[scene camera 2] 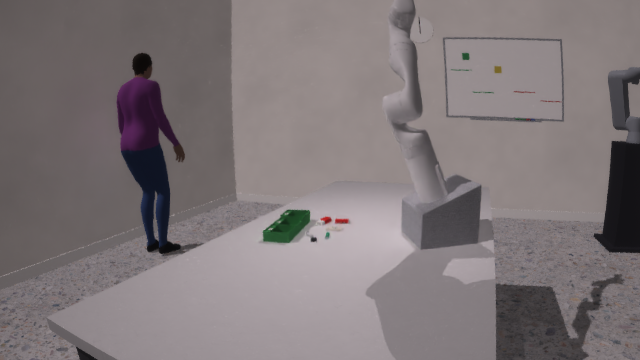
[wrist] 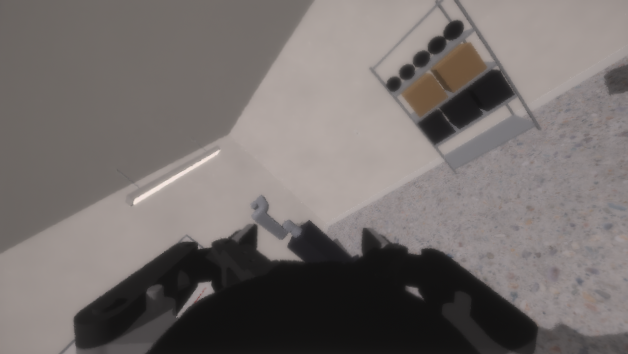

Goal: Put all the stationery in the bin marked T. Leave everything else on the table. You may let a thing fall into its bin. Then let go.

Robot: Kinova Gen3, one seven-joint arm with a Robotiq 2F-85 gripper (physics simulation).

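Places are measured from the arm's base along level axes (x right, y ahead, z up), in centimetres.
Pixels of known places: gripper, fingertip midpoint: (wrist: 310,237); arm's base, link origin: (scene camera 2: 433,196).
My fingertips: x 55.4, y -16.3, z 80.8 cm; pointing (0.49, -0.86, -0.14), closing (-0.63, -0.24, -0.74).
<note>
For each thing: its top centre in the pictures, then the offset to it from my fingertips. Level surfaces: height alone.
- green bin tray with compartments, top centre: (scene camera 2: 288,219) dx -57.6, dy +63.8, dz -90.2 cm
- red piece, top centre: (scene camera 2: 323,219) dx -45.8, dy +55.4, dz -92.9 cm
- red block, top centre: (scene camera 2: 342,219) dx -44.5, dy +48.9, dz -92.8 cm
- pale beige piece, top centre: (scene camera 2: 334,227) dx -52.8, dy +49.3, dz -93.5 cm
- small green piece, top centre: (scene camera 2: 327,234) dx -61.3, dy +48.8, dz -93.2 cm
- small black piece, top centre: (scene camera 2: 313,238) dx -65.6, dy +51.7, dz -93.3 cm
- long white table, surface height: dz -94.2 cm
A green bin tray with compartments (scene camera 2: 276,235) stands on the table in the scene view; no letter on it can be read. Right of it lie small things: a red piece (scene camera 2: 326,219) with a white part beside it, a red block (scene camera 2: 342,221), a pale beige piece (scene camera 2: 334,229), a small green piece (scene camera 2: 327,235) and a small black piece (scene camera 2: 313,239) with a thin light part. They are too small to tell which are stationery. My gripper (wrist: 310,237) is open and empty in the wrist view, pointing away from the table. It is out of the scene view, above its top edge.
My arm (scene camera 2: 403,107) rises upright from a grey base block (scene camera 2: 450,225) on the long white table (scene camera 2: 250,300). A person (scene camera 2: 140,115) stands beyond the table's left side. Another robot arm (scene camera 2: 619,100) stands at the right. A shelf rack (wrist: 480,131) stands by the wall.
</note>
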